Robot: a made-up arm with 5 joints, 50 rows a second.
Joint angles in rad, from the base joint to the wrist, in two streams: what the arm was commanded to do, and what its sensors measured. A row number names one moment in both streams.
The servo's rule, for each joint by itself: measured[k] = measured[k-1] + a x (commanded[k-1-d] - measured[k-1]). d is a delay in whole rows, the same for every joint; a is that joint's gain. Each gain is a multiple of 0.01, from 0.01 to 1. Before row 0 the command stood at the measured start. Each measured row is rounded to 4 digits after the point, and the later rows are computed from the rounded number. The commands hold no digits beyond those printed.
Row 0, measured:
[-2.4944 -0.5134 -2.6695 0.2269 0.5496]
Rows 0 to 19, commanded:
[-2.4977 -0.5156 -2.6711 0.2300 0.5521]
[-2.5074 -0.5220 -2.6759 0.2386 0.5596]
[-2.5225 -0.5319 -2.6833 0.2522 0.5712]
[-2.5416 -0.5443 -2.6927 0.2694 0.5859]
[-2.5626 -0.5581 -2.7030 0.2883 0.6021]
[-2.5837 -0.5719 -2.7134 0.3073 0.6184]
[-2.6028 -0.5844 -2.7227 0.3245 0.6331]
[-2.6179 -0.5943 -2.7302 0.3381 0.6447]
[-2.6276 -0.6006 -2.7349 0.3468 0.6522]
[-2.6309 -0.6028 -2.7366 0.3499 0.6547]
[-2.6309 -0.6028 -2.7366 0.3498 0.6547]
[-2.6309 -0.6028 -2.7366 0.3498 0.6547]
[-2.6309 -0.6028 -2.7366 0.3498 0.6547]
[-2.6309 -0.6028 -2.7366 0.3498 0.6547]
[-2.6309 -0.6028 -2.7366 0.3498 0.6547]
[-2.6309 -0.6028 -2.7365 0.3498 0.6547]
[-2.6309 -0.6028 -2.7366 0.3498 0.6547]
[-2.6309 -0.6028 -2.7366 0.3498 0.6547]
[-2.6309 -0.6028 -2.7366 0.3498 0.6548]
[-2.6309 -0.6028 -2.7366 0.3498 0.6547]
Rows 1 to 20, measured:
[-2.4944 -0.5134 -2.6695 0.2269 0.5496]
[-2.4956 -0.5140 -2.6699 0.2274 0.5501]
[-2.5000 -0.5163 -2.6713 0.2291 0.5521]
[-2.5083 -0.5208 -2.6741 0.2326 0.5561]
[-2.5206 -0.5276 -2.6784 0.2381 0.5624]
[-2.5361 -0.5364 -2.6841 0.2456 0.5707]
[-2.5537 -0.5467 -2.6908 0.2549 0.5807]
[-2.5719 -0.5576 -2.6981 0.2653 0.5917]
[-2.5889 -0.5682 -2.7055 0.2762 0.6028]
[-2.6032 -0.5776 -2.7123 0.2868 0.6132]
[-2.6134 -0.5849 -2.7179 0.2963 0.6219]
[-2.6199 -0.5901 -2.7222 0.3043 0.6288]
[-2.6240 -0.5938 -2.7255 0.3111 0.6342]
[-2.6266 -0.5964 -2.7281 0.3169 0.6385]
[-2.6282 -0.5983 -2.7301 0.3218 0.6419]
[-2.6292 -0.5996 -2.7316 0.3260 0.6446]
[-2.6298 -0.6005 -2.7327 0.3296 0.6467]
[-2.6302 -0.6012 -2.7336 0.3326 0.6484]
[-2.6305 -0.6017 -2.7343 0.3352 0.6497]
[-2.6306 -0.6020 -2.7348 0.3374 0.6508]
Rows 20 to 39, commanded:
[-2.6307 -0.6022 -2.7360 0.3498 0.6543]
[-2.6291 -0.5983 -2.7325 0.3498 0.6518]
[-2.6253 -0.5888 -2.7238 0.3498 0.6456]
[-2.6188 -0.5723 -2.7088 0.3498 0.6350]
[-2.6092 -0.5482 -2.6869 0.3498 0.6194]
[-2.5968 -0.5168 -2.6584 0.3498 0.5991]
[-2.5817 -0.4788 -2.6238 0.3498 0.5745]
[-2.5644 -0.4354 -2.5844 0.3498 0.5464]
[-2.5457 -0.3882 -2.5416 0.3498 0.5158]
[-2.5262 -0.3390 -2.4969 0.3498 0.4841]
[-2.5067 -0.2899 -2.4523 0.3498 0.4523]
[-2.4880 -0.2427 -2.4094 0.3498 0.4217]
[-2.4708 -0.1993 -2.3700 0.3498 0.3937]
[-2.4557 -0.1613 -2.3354 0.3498 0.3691]
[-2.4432 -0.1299 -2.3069 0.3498 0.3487]
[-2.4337 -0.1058 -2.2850 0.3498 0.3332]
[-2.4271 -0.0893 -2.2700 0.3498 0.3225]
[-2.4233 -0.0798 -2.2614 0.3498 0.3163]
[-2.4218 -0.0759 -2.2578 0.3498 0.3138]
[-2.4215 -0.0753 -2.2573 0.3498 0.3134]
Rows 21 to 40, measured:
[-2.6307 -0.6022 -2.7352 0.3393 0.6516]
[-2.6307 -0.6022 -2.7354 0.3409 0.6522]
[-2.6301 -0.6011 -2.7347 0.3422 0.6521]
[-2.6283 -0.5975 -2.7322 0.3433 0.6507]
[-2.6248 -0.5902 -2.7268 0.3443 0.6474]
[-2.6190 -0.5780 -2.7176 0.3451 0.6415]
[-2.6108 -0.5603 -2.7040 0.3458 0.6326]
[-2.6000 -0.5367 -2.6856 0.3464 0.6204]
[-2.5868 -0.5073 -2.6623 0.3469 0.6049]
[-2.5716 -0.4728 -2.6345 0.3473 0.5862]
[-2.5548 -0.4340 -2.6029 0.3477 0.5648]
[-2.5370 -0.3922 -2.5683 0.3480 0.5412]
[-2.5189 -0.3488 -2.5318 0.3483 0.5161]
[-2.5011 -0.3054 -2.4946 0.3485 0.4904]
[-2.4843 -0.2636 -2.4580 0.3487 0.4649]
[-2.4691 -0.2248 -2.4232 0.3489 0.4405]
[-2.4560 -0.1903 -2.3914 0.3490 0.4180]
[-2.4453 -0.1610 -2.3635 0.3491 0.3979]
[-2.4372 -0.1375 -2.3400 0.3492 0.3808]
[-2.4315 -0.1196 -2.3211 0.3493 0.3667]

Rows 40 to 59, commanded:
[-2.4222 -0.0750 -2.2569 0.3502 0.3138]
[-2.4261 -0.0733 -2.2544 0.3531 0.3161]
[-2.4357 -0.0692 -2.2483 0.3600 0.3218]
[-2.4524 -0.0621 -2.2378 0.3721 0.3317]
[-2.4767 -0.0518 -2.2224 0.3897 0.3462]
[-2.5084 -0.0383 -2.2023 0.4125 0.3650]
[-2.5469 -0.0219 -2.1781 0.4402 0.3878]
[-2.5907 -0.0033 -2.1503 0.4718 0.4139]
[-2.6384 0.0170 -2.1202 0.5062 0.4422]
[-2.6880 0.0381 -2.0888 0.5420 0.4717]
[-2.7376 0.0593 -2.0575 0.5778 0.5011]
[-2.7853 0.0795 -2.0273 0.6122 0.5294]
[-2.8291 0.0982 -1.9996 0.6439 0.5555]
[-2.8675 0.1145 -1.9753 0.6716 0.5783]
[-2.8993 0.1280 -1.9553 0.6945 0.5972]
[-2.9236 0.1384 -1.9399 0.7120 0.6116]
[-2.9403 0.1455 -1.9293 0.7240 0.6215]
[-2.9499 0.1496 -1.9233 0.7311 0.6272]
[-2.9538 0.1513 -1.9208 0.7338 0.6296]
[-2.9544 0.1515 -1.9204 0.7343 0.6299]
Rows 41 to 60, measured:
[-2.4278 -0.1068 -2.3064 0.3494 0.3555]
[-2.4257 -0.0976 -2.2950 0.3495 0.3467]
[-2.4258 -0.0906 -2.2857 0.3500 0.3403]
[-2.4295 -0.0844 -2.2771 0.3515 0.3364]
[-2.4380 -0.0779 -2.2681 0.3546 0.3354]
[-2.4523 -0.0703 -2.2576 0.3599 0.3377]
[-2.4731 -0.0610 -2.2449 0.3678 0.3434]
[-2.5004 -0.0497 -2.2295 0.3787 0.3527]
[-2.5338 -0.0362 -2.2113 0.3927 0.3656]
[-2.5725 -0.0208 -2.1903 0.4097 0.3817]
[-2.6152 -0.0037 -2.1670 0.4295 0.4006]
[-2.6605 0.0146 -2.1418 0.4517 0.4217]
[-2.7067 0.0334 -2.1155 0.4758 0.4443]
[-2.7520 0.0522 -2.0888 0.5010 0.4677]
[-2.7947 0.0703 -2.0627 0.5266 0.4909]
[-2.8334 0.0870 -2.0380 0.5518 0.5132]
[-2.8668 0.1019 -2.0154 0.5758 0.5339]
[-2.8940 0.1145 -1.9956 0.5980 0.5523]
[-2.9147 0.1247 -1.9790 0.6180 0.5680]
[-2.9292 0.1324 -1.9656 0.6354 0.5809]

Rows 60 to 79, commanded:
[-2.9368 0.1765 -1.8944 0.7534 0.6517]
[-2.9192 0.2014 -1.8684 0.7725 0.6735]
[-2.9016 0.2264 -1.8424 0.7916 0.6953]
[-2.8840 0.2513 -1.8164 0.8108 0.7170]
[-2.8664 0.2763 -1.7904 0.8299 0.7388]
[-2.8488 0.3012 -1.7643 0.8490 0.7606]
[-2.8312 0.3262 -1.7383 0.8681 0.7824]
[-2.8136 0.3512 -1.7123 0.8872 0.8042]
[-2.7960 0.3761 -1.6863 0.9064 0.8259]
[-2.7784 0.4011 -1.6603 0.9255 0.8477]
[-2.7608 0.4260 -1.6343 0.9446 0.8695]
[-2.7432 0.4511 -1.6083 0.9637 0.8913]
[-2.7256 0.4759 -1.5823 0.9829 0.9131]
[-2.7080 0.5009 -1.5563 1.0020 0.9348]
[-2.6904 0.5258 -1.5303 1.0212 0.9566]
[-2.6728 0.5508 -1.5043 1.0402 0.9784]
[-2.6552 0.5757 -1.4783 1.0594 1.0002]
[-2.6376 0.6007 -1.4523 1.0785 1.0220]
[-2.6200 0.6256 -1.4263 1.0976 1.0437]
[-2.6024 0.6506 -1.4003 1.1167 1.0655]
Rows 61 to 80, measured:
[-2.9385 0.1379 -1.9552 0.6502 0.5912]
[-2.9379 0.1491 -1.9412 0.6657 0.6039]
[-2.9310 0.1643 -1.9245 0.6817 0.6185]
[-2.9201 0.1823 -1.9056 0.6982 0.6346]
[-2.9067 0.2023 -1.8851 0.7151 0.6519]
[-2.8918 0.2238 -1.8633 0.7323 0.6701]
[-2.8759 0.2462 -1.8405 0.7498 0.6891]
[-2.8594 0.2694 -1.8170 0.7675 0.7087]
[-2.8425 0.2931 -1.7929 0.7855 0.7288]
[-2.8253 0.3172 -1.7684 0.8036 0.7492]
[-2.8079 0.3415 -1.7435 0.8219 0.7699]
[-2.7905 0.3660 -1.7184 0.8403 0.7908]
[-2.7730 0.3907 -1.6931 0.8588 0.8119]
[-2.7555 0.4154 -1.6676 0.8774 0.8332]
[-2.7379 0.4402 -1.6420 0.8961 0.8545]
[-2.7203 0.4650 -1.6163 0.9149 0.8759]
[-2.7027 0.4899 -1.5905 0.9337 0.8974]
[-2.6851 0.5148 -1.5647 0.9526 0.9190]
[-2.6675 0.5397 -1.5388 0.9715 0.9406]
[-2.6499 0.5646 -1.5129 0.9904 0.9623]

